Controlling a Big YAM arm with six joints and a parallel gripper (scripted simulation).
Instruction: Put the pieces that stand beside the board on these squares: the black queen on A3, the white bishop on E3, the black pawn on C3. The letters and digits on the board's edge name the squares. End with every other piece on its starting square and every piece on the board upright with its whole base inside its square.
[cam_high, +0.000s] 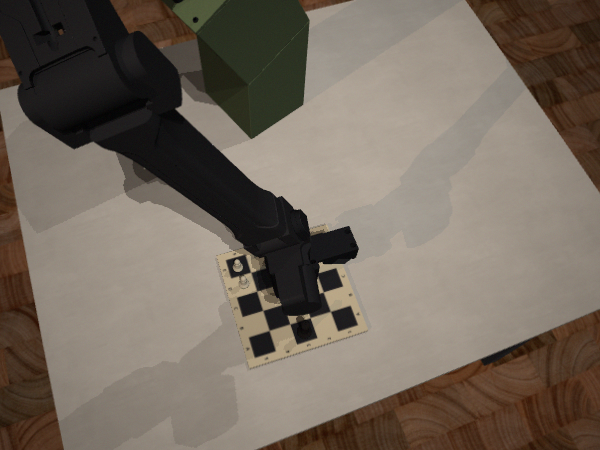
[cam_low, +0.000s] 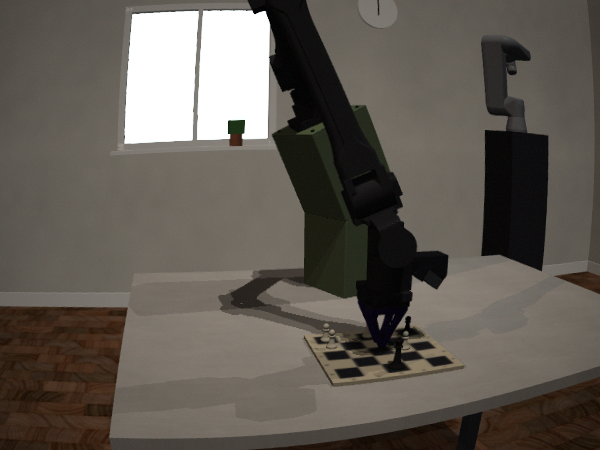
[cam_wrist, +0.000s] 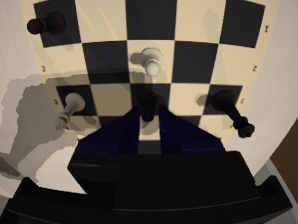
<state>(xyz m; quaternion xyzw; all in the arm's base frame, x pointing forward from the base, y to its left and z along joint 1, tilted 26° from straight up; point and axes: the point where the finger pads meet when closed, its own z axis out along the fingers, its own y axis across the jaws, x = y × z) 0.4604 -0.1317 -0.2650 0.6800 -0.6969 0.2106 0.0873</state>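
Right now my hand is 2 cm above the chessboard. The rest, counted from my hand: black queen: 8 cm ahead; white bishop: 8 cm behind, 1 cm to the left.
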